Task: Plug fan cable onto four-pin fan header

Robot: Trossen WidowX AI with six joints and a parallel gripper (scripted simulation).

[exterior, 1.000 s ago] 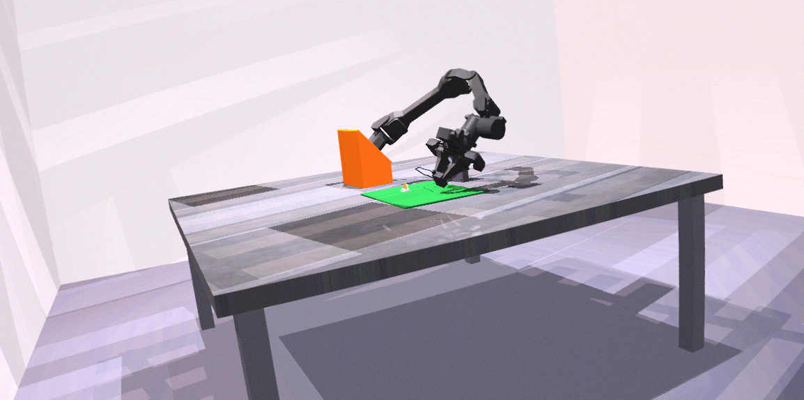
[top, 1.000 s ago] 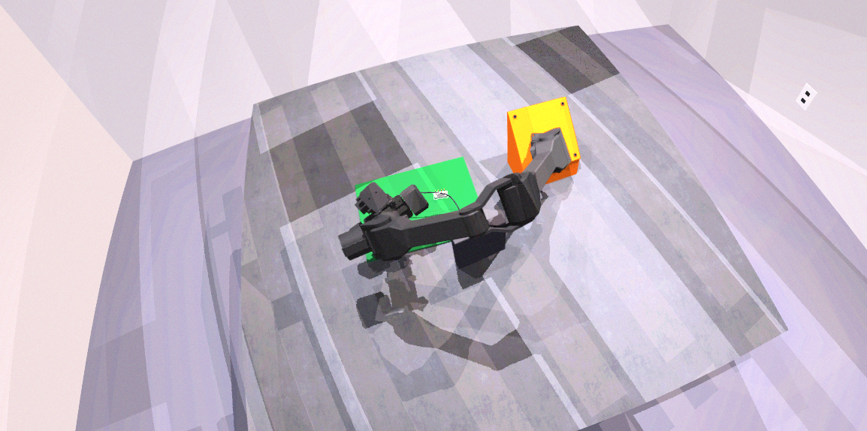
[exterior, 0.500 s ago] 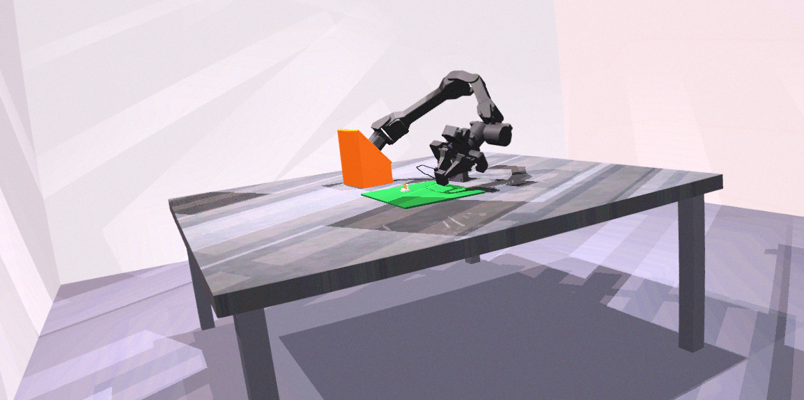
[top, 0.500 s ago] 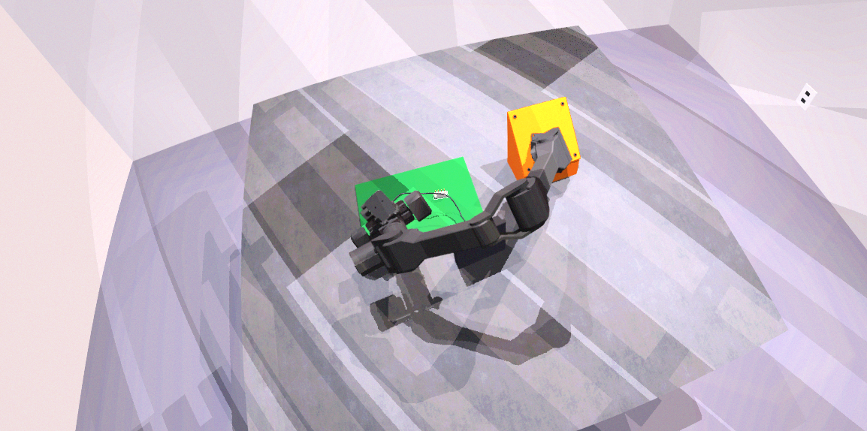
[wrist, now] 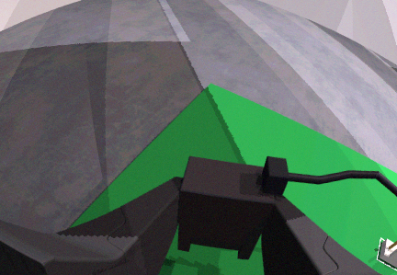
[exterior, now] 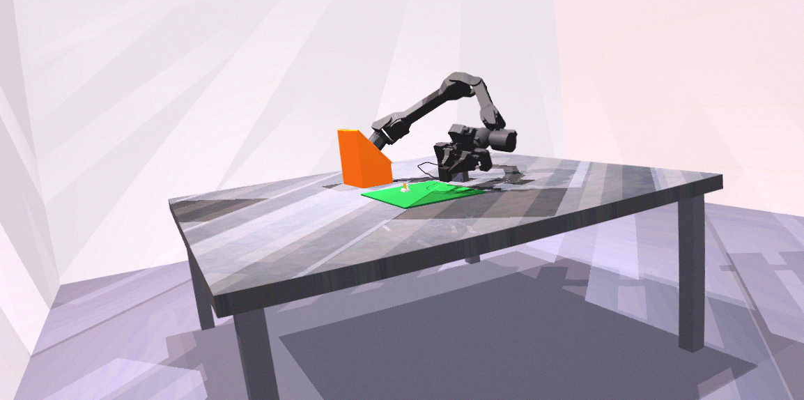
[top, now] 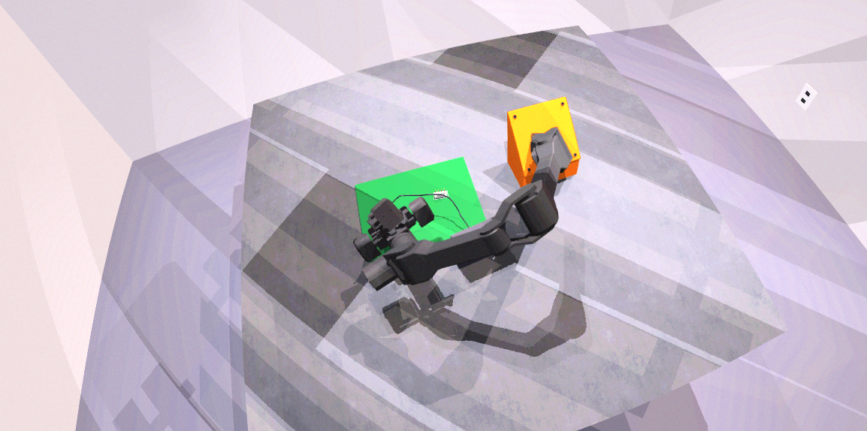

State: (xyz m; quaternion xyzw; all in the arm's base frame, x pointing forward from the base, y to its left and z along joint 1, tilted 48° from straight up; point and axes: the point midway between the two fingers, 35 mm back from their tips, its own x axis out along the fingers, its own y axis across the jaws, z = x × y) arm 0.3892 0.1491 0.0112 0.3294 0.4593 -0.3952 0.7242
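My gripper tip is now 8 cm past the green board, 8 cm above it and 5 cm to the left of it. Round my gripper tip: black fan plug (1 cm below); then fan (21 cm behind, 11 cm to the left).
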